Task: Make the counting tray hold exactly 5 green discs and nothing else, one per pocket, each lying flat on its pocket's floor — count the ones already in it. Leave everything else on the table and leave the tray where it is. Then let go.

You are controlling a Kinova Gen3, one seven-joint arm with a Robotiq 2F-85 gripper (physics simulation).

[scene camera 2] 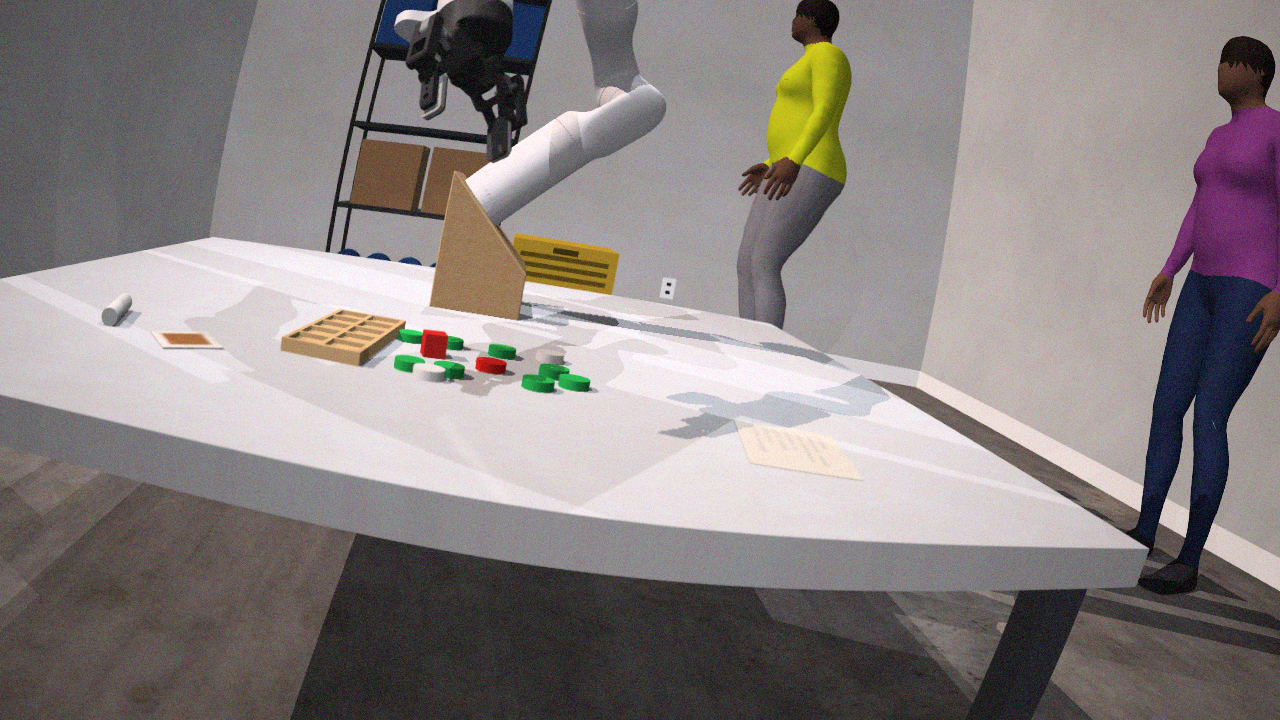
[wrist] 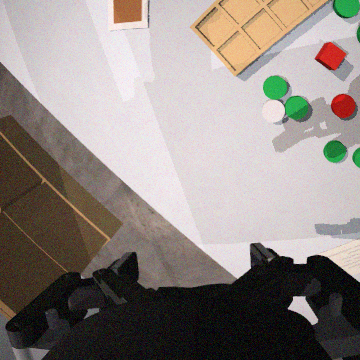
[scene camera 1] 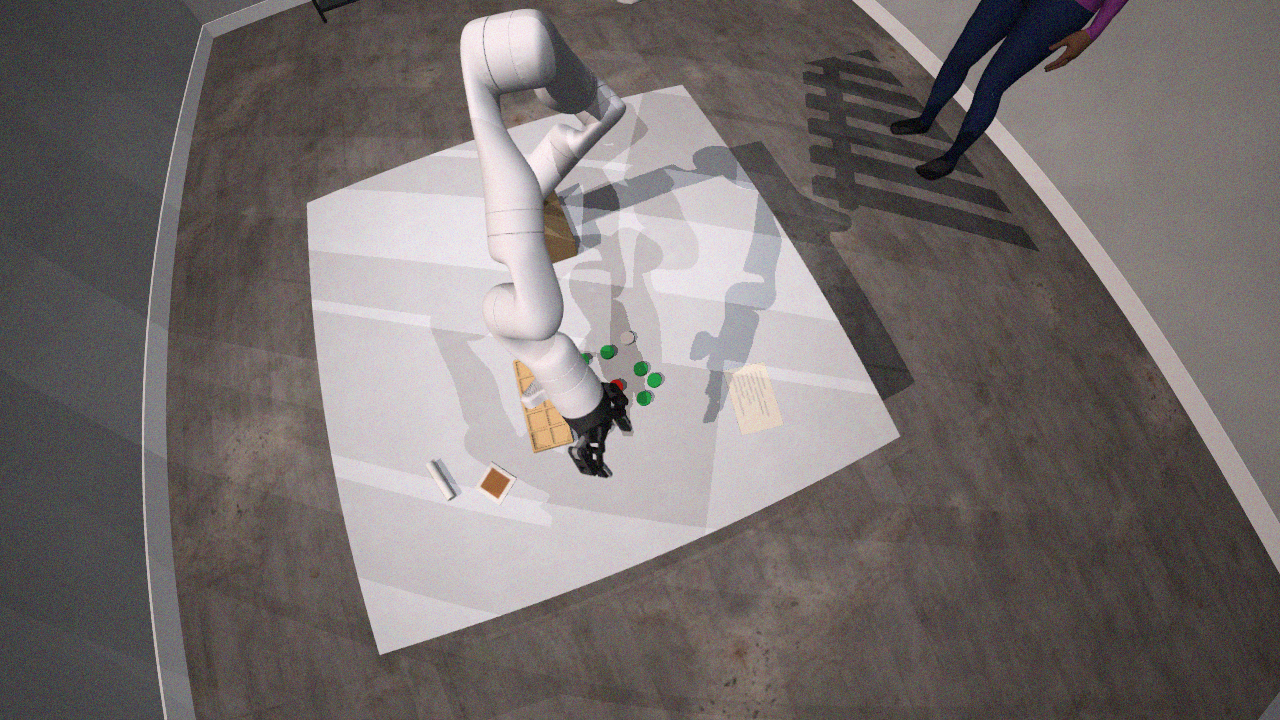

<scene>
My gripper is open, with nothing in its grasp. A wooden counting tray rests on the table. A red cube rests on the table.
</scene>
